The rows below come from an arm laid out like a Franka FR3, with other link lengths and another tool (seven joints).
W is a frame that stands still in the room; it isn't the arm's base.
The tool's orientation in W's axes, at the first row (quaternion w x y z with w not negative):
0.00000 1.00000 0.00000 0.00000
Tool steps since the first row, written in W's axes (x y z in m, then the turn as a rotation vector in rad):
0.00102 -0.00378 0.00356 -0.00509 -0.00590 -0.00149
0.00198 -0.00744 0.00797 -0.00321 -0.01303 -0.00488
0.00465 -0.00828 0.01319 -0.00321 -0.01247 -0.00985
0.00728 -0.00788 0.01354 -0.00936 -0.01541 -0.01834
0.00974 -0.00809 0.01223 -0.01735 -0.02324 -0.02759
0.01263 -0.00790 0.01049 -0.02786 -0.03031 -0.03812
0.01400 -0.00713 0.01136 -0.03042 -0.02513 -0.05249
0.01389 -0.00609 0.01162 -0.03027 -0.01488 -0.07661
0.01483 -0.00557 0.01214 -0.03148 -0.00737 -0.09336
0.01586 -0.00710 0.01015 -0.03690 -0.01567 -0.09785
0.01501 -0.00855 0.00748 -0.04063 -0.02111 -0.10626
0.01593 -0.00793 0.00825 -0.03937 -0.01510 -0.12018
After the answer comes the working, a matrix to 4 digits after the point.
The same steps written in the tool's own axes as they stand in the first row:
0.00102 0.00378 -0.00356 -0.00509 0.00590 0.00149
0.00198 0.00744 -0.00797 -0.00321 0.01303 0.00488
0.00465 0.00828 -0.01319 -0.00321 0.01247 0.00985
0.00728 0.00788 -0.01354 -0.00936 0.01541 0.01834
0.00974 0.00809 -0.01223 -0.01735 0.02324 0.02759
0.01263 0.00790 -0.01049 -0.02786 0.03031 0.03812
0.01400 0.00713 -0.01136 -0.03042 0.02513 0.05249
0.01389 0.00609 -0.01162 -0.03027 0.01488 0.07661
0.01483 0.00557 -0.01214 -0.03148 0.00737 0.09336
0.01586 0.00710 -0.01015 -0.03690 0.01567 0.09785
0.01501 0.00855 -0.00748 -0.04063 0.02111 0.10626
0.01593 0.00793 -0.00825 -0.03937 0.01510 0.12018

The tool's axes in the first row as the columns of a matrix, in W's axes (rounded; the answer above uses it unrounded):
1.0000 0.0000 0.0000
0.0000 -1.0000 0.0000
0.0000 0.0000 -1.0000

